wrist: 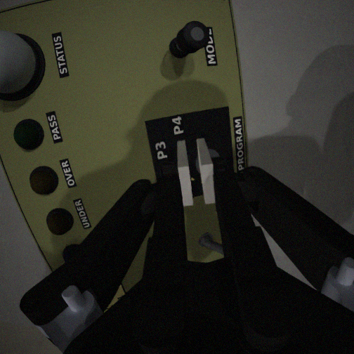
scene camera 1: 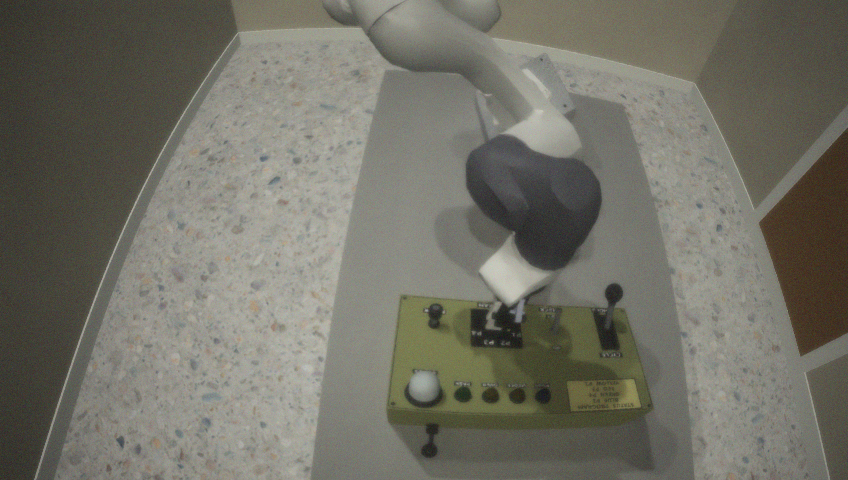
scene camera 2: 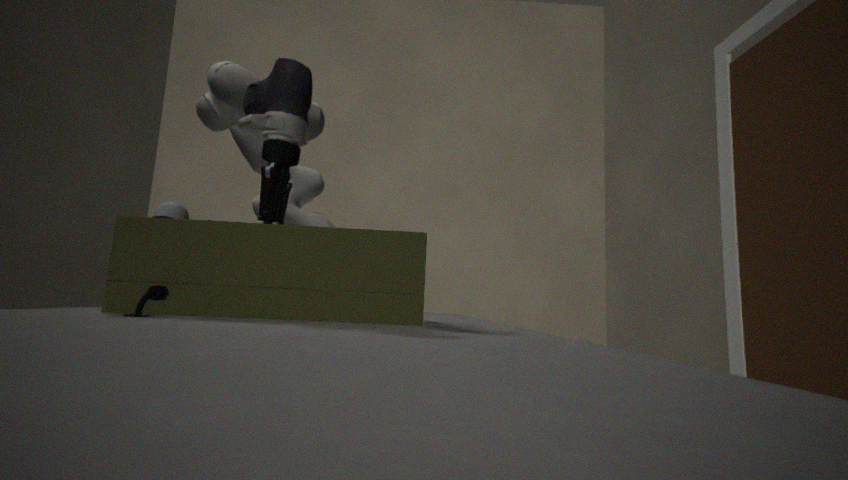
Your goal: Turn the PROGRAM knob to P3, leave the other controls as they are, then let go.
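Note:
The grey PROGRAM knob [wrist: 215,156] sits on a black plate [wrist: 207,120] [scene camera 1: 477,316] marked P3 and P4 in the wrist view. The other labels are partly covered there. The knob is partly hidden behind the right fingertip, and its pointer does not show. My gripper [wrist: 192,153] [scene camera 1: 505,313] [scene camera 2: 271,221] points down over the plate. Its pale finger pads are nearly together with a narrow gap, and no thing shows gripped between them. The round knob looks wider than this gap. Whether a fingertip touches it I cannot tell.
The green panel [scene camera 1: 452,356] [scene camera 2: 267,267] also carries the MODE stick [wrist: 192,37] [scene camera 1: 435,315], the CHECK toggle [wrist: 212,243] [scene camera 1: 555,321] close to the fingers, a tall lever [scene camera 1: 609,309], the STATUS dome [scene camera 1: 424,386] [wrist: 15,65], several round lamps, and a crank [scene camera 1: 429,444] at its front.

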